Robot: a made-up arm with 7 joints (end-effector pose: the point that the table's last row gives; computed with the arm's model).
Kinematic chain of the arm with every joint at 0, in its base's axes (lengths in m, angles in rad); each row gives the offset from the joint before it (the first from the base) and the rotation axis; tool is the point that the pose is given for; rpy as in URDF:
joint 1: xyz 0 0 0.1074 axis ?
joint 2: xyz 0 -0.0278 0.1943 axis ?
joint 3: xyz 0 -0.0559 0.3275 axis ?
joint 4: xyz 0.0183 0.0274 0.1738 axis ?
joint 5: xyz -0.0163 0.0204 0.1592 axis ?
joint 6: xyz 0 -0.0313 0.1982 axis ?
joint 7: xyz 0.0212 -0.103 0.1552 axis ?
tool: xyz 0 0 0 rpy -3.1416 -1.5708 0
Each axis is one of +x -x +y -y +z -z.
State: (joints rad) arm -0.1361 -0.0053 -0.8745 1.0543 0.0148 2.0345 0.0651
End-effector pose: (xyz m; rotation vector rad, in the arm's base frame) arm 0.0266 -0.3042 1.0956 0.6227 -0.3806 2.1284
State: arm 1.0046 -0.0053 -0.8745 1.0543 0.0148 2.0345 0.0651
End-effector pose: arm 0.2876 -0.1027 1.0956 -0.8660 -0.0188 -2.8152
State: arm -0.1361 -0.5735 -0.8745 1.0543 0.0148 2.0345 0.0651
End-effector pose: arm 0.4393 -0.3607 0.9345 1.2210 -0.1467 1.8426
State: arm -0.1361 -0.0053 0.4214 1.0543 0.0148 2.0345 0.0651
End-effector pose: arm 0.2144 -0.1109 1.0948 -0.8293 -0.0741 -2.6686
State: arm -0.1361 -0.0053 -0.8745 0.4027 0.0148 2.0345 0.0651
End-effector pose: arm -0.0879 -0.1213 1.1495 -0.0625 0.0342 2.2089
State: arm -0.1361 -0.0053 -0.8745 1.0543 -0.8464 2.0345 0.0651
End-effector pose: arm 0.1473 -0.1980 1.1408 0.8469 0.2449 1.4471
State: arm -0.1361 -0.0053 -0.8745 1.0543 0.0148 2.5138 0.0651
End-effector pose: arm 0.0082 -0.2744 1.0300 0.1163 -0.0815 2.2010
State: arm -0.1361 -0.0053 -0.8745 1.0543 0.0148 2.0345 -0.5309
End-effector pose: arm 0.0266 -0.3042 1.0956 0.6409 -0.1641 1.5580
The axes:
joint 1: +z
joint 2: -y
joint 3: +z
joint 4: +y
joint 5: +z
joint 6: -y
joint 7: +x

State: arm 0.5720 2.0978 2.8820 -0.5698 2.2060 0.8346 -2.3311
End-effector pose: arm -0.6713 -0.6191 -0.1108 1.0647 -0.7818 0.8077
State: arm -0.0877 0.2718 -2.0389 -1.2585 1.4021 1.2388 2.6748
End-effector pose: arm -0.1078 0.2995 1.0129 -1.1319 0.0422 -1.3973
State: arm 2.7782 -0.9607 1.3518 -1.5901 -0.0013 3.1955 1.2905
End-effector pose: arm -0.2829 0.4077 0.5332 0.3735 2.1799 -0.3158
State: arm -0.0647 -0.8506 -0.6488 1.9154 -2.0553 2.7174 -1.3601
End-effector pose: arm 0.5917 -0.1342 0.4014 0.0604 2.9703 0.7838
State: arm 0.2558 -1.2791 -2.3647 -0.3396 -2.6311 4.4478 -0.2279
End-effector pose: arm 0.7217 0.2328 0.2541 -0.8368 -1.6806 1.8260
